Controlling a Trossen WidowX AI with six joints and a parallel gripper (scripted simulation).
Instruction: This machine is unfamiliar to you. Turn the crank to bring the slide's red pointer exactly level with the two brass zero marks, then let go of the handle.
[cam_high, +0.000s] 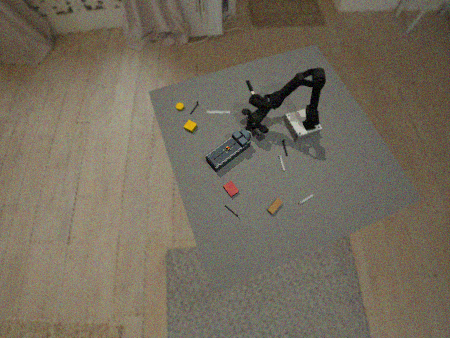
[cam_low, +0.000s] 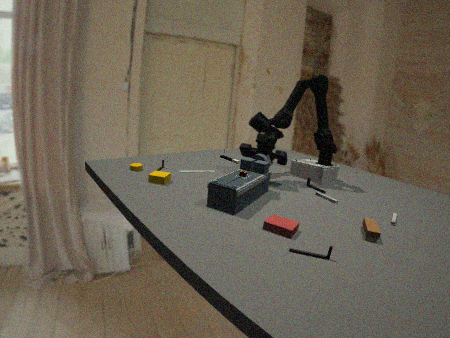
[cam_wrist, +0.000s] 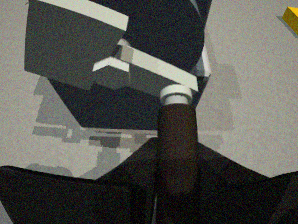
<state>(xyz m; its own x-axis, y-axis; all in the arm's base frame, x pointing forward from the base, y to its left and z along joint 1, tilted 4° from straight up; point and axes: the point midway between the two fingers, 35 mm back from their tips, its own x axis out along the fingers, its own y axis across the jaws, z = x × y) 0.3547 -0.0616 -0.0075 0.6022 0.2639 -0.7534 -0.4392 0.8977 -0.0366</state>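
The dark handle is 3 cm above my gripper tip, 2 cm behind it and 1 cm to the right of it. From my gripper tip the other things lie so: red pointer: 14 cm ahead, 9 cm to the left, 3 cm above; yellow block: 32 cm ahead, 14 cm to the right, 4 cm below; red block: 31 cm to the left, 17 cm ahead, 4 cm below.
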